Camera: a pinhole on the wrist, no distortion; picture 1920 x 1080 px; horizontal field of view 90.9 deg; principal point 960.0 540.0 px. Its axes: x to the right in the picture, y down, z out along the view. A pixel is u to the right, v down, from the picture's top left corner.
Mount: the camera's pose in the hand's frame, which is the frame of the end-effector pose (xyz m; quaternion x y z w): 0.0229 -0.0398 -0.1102 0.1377 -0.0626 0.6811 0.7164
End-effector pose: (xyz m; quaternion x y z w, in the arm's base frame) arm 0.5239 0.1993 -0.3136 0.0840 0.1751 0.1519 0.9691
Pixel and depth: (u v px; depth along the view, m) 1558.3 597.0 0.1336
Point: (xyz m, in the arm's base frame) 0.5679 0.2091 -0.2848
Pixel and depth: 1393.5 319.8 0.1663
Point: 0.6254 0.2048 -0.2824
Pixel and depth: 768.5 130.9 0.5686
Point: 1.0263 -0.0395 -0.1369
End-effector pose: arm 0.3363 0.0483 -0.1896 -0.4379 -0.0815 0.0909 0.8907
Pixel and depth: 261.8 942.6 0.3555
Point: 0.2261 -0.0768 0.2152
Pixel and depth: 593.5 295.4 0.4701
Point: 0.4792 0.0887 0.2669
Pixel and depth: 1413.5 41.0 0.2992
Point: 0.5030 0.2550 -0.0625
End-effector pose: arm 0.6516 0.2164 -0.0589 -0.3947 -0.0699 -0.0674 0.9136
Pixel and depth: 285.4 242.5 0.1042
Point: 0.6887 0.0904 0.0292
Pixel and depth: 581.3 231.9 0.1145
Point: 0.6989 0.1190 0.0249
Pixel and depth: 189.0 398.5 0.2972
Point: 0.6593 0.0418 0.2790
